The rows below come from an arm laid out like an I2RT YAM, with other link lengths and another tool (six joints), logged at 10 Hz.
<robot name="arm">
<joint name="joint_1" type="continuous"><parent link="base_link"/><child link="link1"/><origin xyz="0 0 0.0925" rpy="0 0 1.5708"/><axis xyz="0 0 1"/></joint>
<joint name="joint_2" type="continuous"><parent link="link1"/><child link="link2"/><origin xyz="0.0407 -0.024 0.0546" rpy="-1.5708 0 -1.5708"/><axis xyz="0 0 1"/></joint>
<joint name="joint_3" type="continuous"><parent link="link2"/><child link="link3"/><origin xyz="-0.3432 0 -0.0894" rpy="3.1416 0 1.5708"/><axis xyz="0 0 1"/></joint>
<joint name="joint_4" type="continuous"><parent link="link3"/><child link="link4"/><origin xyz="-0.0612 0.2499 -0.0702" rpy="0 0 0"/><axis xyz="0 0 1"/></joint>
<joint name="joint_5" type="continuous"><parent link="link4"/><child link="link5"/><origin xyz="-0.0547 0.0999 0.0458" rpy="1.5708 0 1.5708"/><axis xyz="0 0 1"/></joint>
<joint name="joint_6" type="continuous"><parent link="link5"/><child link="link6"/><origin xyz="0.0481 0 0.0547" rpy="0 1.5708 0"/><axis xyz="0 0 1"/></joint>
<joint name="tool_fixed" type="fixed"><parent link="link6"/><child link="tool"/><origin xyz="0.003 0.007 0.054" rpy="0 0.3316 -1.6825"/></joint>
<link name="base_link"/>
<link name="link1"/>
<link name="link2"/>
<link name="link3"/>
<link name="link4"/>
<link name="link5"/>
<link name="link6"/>
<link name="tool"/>
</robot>
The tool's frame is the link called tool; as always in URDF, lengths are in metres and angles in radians. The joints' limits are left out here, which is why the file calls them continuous.
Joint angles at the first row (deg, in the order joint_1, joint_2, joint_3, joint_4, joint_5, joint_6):
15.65 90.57 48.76 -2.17 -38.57 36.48
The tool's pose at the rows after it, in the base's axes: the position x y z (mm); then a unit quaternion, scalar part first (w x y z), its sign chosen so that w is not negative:
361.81 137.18 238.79 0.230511 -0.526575 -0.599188 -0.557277
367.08 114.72 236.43 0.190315 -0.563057 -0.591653 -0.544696
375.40 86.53 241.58 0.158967 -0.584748 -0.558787 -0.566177
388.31 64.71 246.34 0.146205 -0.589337 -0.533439 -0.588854
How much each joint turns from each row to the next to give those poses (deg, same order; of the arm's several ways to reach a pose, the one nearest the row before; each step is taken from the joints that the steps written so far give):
0.56 -0.54 -1.57 2.82 1.91 1.20
-2.42 -0.52 0.72 -3.18 4.43 -0.79
-4.16 -0.91 -1.07 2.88 0.89 2.08
-3.85 0.89 0.26 3.16 -1.71 1.27

